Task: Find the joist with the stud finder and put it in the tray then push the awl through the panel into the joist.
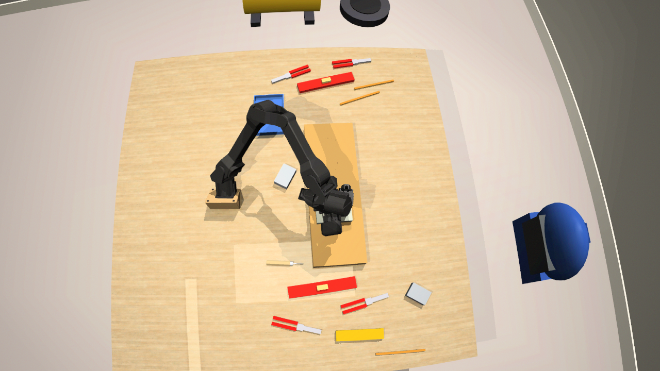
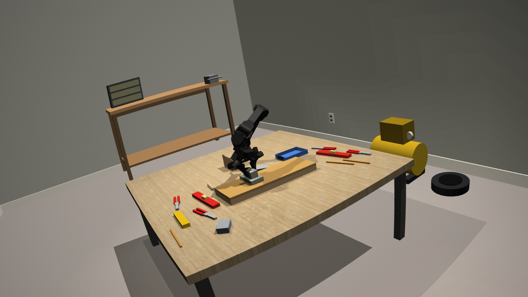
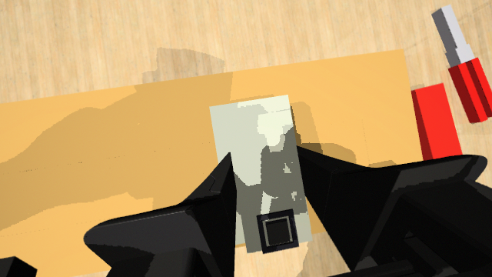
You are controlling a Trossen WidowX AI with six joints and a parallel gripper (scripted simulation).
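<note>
My gripper tip is 270 mm past the blue tray, 380 mm to the right of it and 50 mm above it. Round my gripper tip: yellow block: 80 mm ahead, 420 mm to the right, 60 mm below; awl: 160 mm behind, 180 mm to the right, 60 mm below; stud finder: 30 mm behind, 20 mm above.
</note>
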